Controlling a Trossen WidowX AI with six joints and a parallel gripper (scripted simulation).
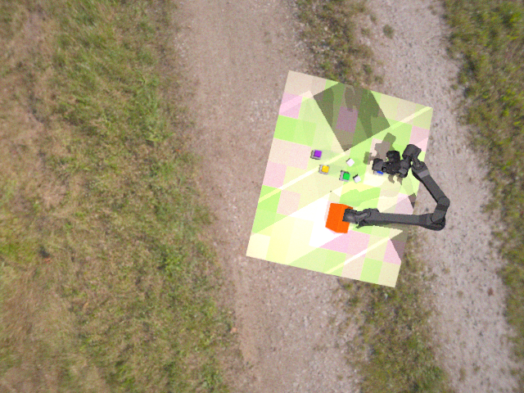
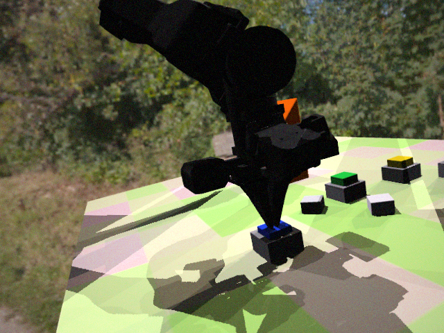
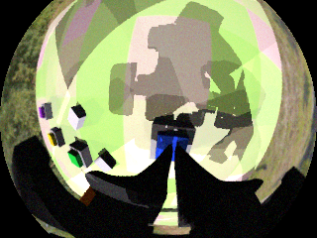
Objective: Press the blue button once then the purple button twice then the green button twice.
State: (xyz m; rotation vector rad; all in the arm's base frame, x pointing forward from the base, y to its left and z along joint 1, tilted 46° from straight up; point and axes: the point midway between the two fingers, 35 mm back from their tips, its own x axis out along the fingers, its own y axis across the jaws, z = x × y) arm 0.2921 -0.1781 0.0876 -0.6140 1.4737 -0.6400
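The blue button is 1 cm below my gripper tip. Also, from my gripper tip: purple button: 1 cm ahead, 37 cm to the left; then yellow button: 7 cm behind, 31 cm to the left; then green button: 8 cm behind, 19 cm to the left.
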